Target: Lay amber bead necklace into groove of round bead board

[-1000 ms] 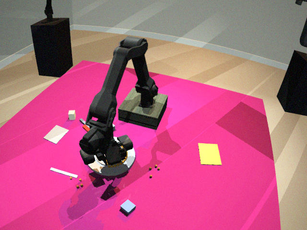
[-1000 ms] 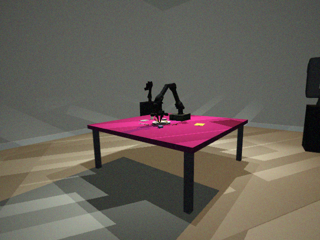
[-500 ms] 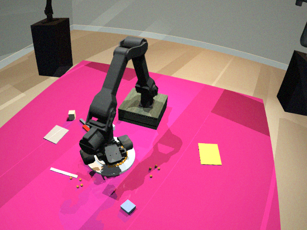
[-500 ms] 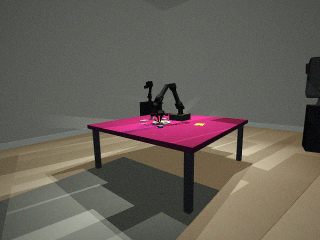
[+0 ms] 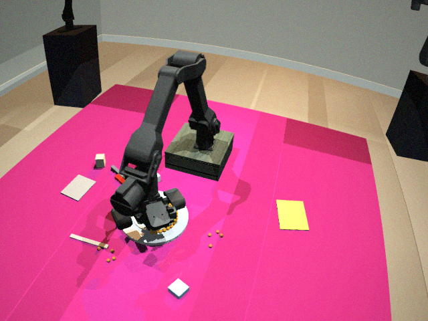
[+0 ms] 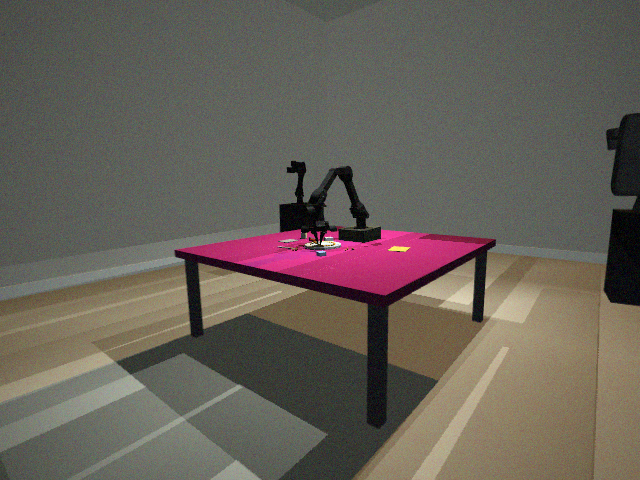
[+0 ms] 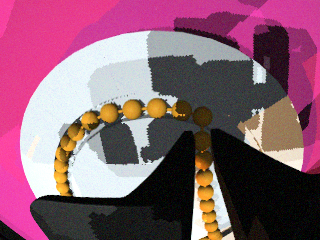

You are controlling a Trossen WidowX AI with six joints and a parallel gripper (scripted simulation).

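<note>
The round bead board lies 5 cm behind my gripper tip, 1 cm to the right of it and 1 cm below it. From my gripper tip the other things lie so: white block (21 cm behind, 6 cm to the right); then blue block (16 cm ahead, 11 cm to the left, 1 cm below); then white strip (8 cm ahead, 16 cm to the right, 1 cm below).
</note>
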